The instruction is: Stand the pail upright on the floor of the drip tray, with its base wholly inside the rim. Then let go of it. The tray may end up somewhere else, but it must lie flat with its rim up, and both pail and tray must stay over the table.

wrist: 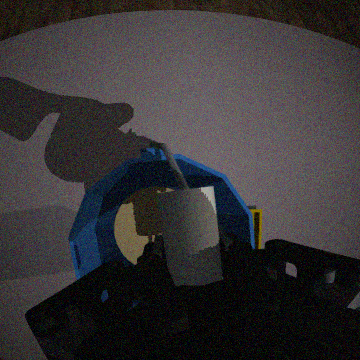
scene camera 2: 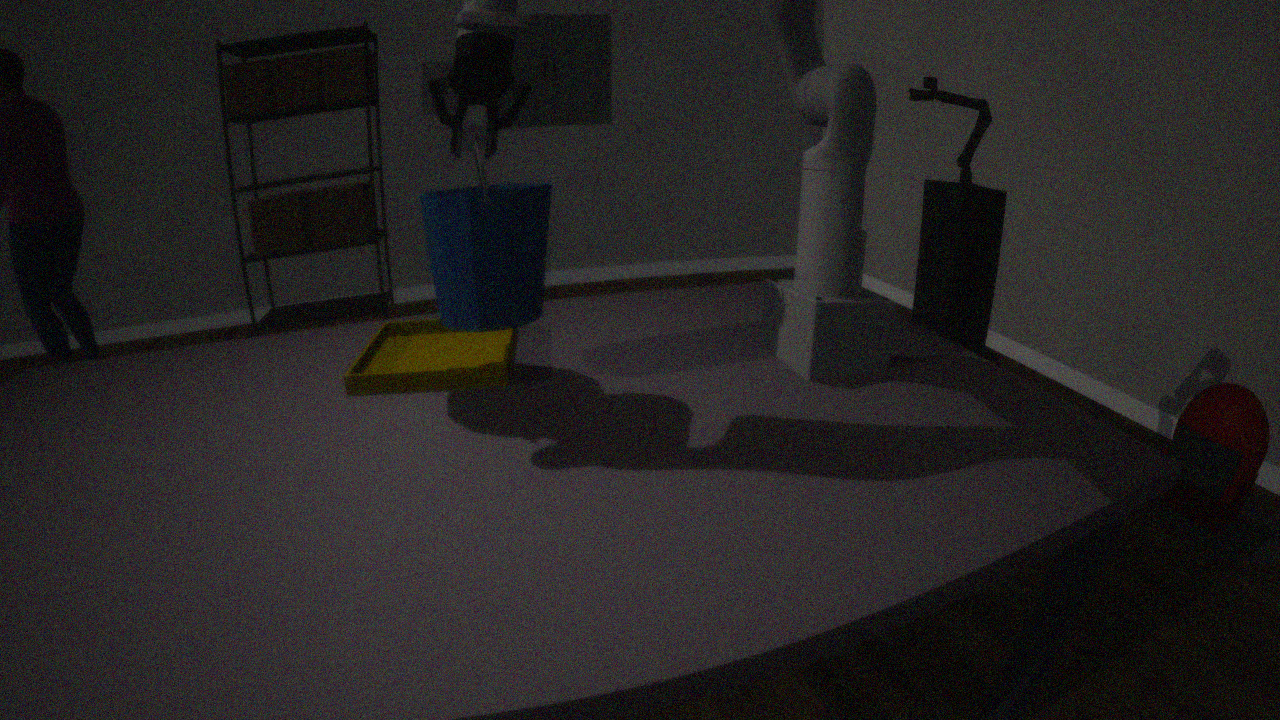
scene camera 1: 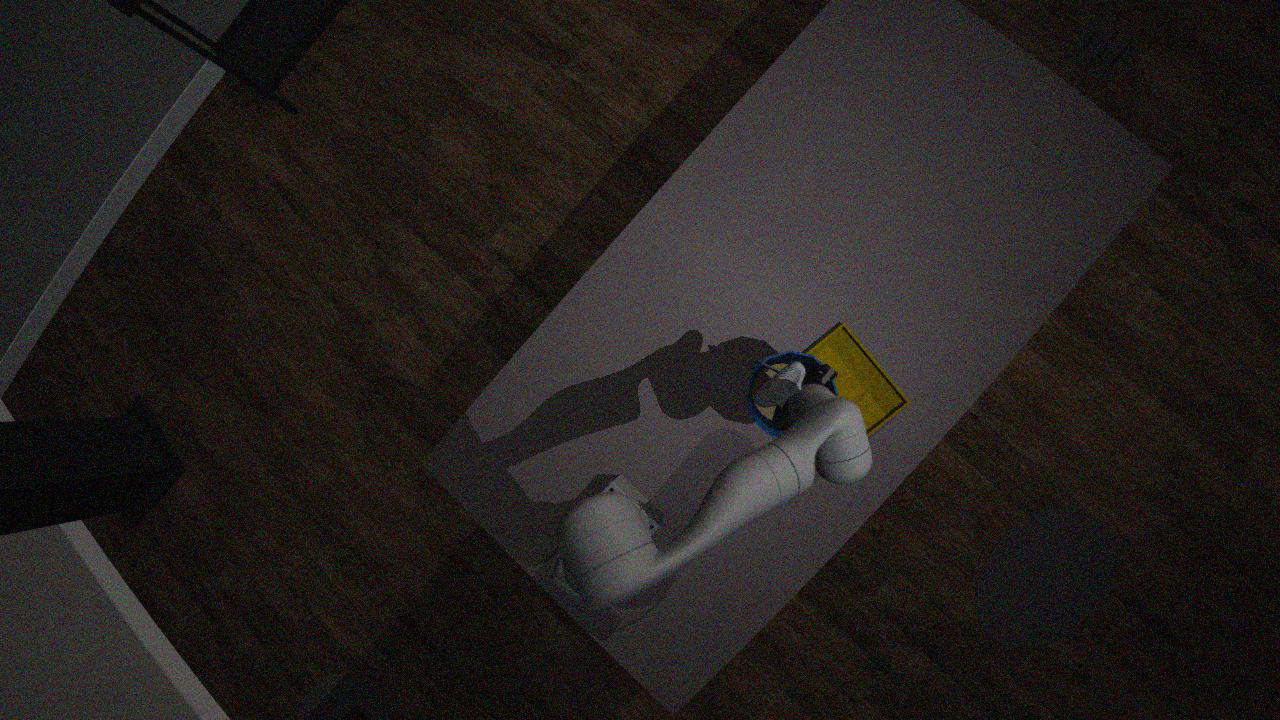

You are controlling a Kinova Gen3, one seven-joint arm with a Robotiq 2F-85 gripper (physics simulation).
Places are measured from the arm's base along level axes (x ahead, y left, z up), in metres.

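Pixels of known places: gripper, fingertip midpoint: [wrist: 189, 243] [scene camera 2: 472, 158]; arm's base at its link origin: [scene camera 2: 824, 290].
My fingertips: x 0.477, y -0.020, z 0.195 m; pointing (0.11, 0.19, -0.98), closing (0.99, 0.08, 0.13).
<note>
Ahead of a thing's pixels: the offset from my fingertips to its top centre. "spot": to the spot under its first point. Level surfaces: height alone.
The blue pail [scene camera 1: 752, 394] [scene camera 2: 487, 259] [wrist: 88, 252] hangs about upright in the air, its pale inside floor showing in the wrist view. My gripper [scene camera 2: 474, 150] [wrist: 189, 243] is shut on the grey grip of the pail's handle {spot: 0.006 m back, 0.014 m left, 0.043 m up} [wrist: 192, 230], above the open top. The yellow drip tray {0.082 m ahead, 0.100 m right, 0.273 m down} [scene camera 1: 874, 364] [scene camera 2: 420, 385] [wrist: 257, 228] lies flat on the table with its rim up. In both scene views the pail overlaps one side of the tray; its base shows above the tray's level in scene camera 2. The arm hides part of pail and tray in scene camera 1.
The table {0.300 m down} [scene camera 1: 904, 179] [scene camera 2: 313, 555] carries the arm's base [scene camera 2: 836, 335] to the right of the tray in scene camera 2. Shadows of arm and pail fall on the table. A shelf rack [scene camera 2: 234, 188], a dark cabinet [scene camera 2: 955, 259] and a person [scene camera 2: 40, 188] are in the background.
</note>
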